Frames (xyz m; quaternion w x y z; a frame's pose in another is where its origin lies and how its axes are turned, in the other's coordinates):
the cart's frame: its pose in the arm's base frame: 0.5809 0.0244 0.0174 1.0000 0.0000 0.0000 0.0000
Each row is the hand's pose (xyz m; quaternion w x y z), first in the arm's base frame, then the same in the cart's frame.
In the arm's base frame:
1: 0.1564 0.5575 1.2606 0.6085 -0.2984 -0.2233 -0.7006
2: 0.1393 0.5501 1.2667 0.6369 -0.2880 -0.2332 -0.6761
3: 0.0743 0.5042 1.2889 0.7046 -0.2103 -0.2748 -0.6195
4: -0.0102 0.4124 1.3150 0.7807 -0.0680 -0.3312 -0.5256
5: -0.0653 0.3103 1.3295 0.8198 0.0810 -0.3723 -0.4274
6: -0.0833 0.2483 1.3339 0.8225 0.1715 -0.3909 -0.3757
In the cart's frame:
1: -0.4245 0.5331 1.2432 0.6085 -0.2984 -0.2233 -0.7006
2: -0.4416 0.5257 1.2493 0.6369 -0.2880 -0.2332 -0.6761
3: -0.5066 0.4798 1.2715 0.7046 -0.2103 -0.2748 -0.6195
4: -0.5911 0.3880 1.2976 0.7807 -0.0680 -0.3312 -0.5256
5: -0.6462 0.2859 1.3121 0.8198 0.0810 -0.3723 -0.4274
6: -0.6642 0.2239 1.3165 0.8226 0.1715 -0.3909 -0.3757

